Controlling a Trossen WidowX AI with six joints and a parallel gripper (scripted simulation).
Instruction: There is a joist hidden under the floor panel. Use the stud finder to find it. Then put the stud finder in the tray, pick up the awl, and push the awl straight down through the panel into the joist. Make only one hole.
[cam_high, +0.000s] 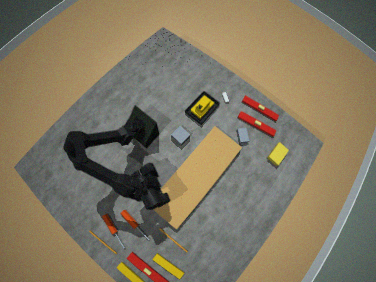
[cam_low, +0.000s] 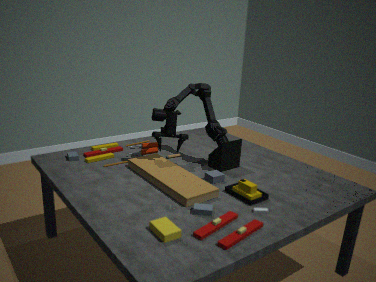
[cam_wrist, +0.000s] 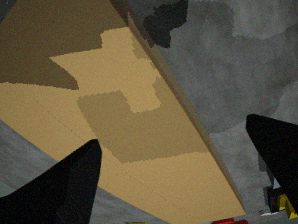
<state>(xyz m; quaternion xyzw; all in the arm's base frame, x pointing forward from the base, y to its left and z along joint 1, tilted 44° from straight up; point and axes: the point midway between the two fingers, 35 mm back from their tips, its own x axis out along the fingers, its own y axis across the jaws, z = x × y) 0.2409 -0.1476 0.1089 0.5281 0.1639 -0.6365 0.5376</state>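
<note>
Now: gripper tip 10 cm to the left of the awl, 9 cm past it and 8 cm above it. Also, from my gripper tip: black tray 47 cm to the left, 7 cm below, 6 cm behind; small white piece 61 cm to the left, 8 cm below, 2 cm ahead; yellow stud finder 46 cm to the left, 6 cm behind, 4 cm below.
</note>
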